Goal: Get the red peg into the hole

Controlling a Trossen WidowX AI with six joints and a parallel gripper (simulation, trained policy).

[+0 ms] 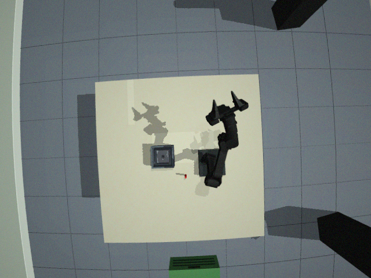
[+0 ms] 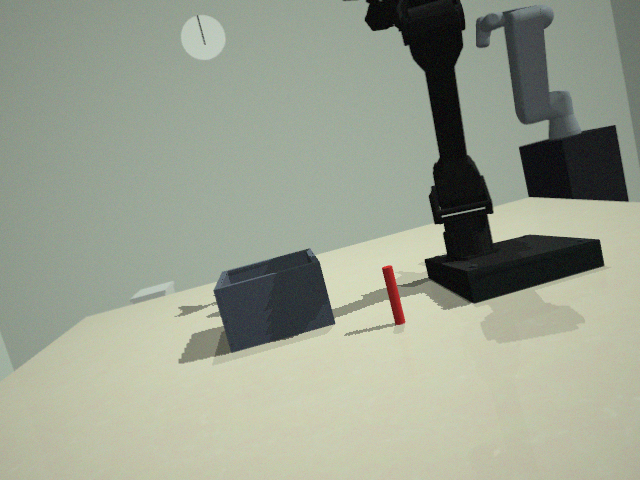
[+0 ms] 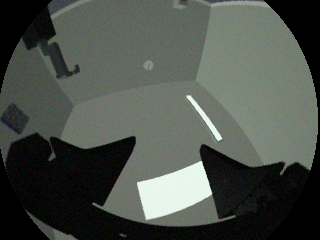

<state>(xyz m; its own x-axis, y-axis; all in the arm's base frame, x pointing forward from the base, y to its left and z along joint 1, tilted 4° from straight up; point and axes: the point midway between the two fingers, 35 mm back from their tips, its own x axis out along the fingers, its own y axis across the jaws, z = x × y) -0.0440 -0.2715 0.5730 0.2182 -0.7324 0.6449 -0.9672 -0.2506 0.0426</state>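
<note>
My gripper tip is 570 mm above the red peg, 420 mm to the right of it and 240 mm short of it. Also, from my gripper tip: box: 590 mm below, 380 mm ahead, 230 mm to the left; then plate: 570 mm below, 380 mm ahead, 230 mm to the left.
</note>
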